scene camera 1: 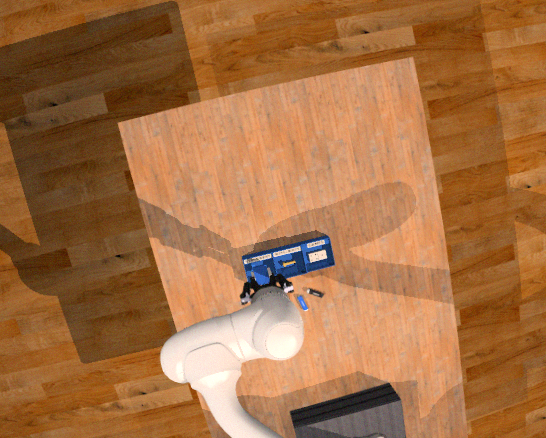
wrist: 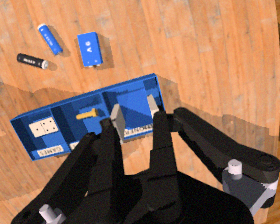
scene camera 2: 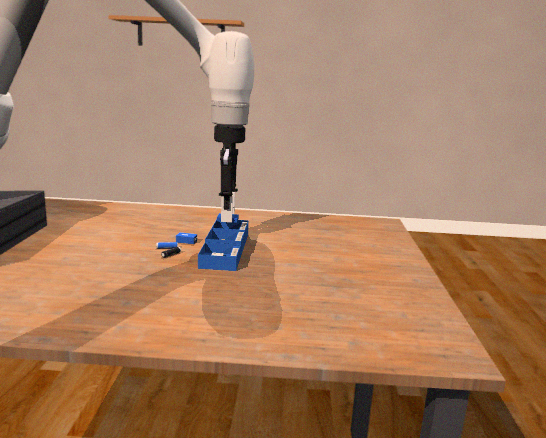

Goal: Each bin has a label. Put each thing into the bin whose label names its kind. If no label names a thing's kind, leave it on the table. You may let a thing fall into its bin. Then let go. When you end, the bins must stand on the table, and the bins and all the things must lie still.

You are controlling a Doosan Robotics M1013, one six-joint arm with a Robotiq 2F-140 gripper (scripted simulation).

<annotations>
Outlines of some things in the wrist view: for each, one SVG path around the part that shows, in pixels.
My gripper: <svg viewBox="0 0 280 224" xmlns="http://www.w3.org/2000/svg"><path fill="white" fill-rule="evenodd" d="M280 160L271 154L239 144L185 107L176 108L172 114L167 114L161 105L156 105L151 94L147 95L147 100L153 118L153 147L150 150L148 169L137 174L125 175L121 145L124 144L126 123L120 105L116 104L111 116L99 121L102 128L101 133L96 135L95 132L89 132L82 137L43 190L13 218L11 224L254 224L253 216L260 208L269 208L274 203L280 173ZM172 132L178 132L183 141L222 184L223 191L178 171L176 159L174 159Z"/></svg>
A flat blue square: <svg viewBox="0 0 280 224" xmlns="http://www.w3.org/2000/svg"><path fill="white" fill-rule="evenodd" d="M144 87L116 96L128 130L153 124Z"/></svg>
</annotations>
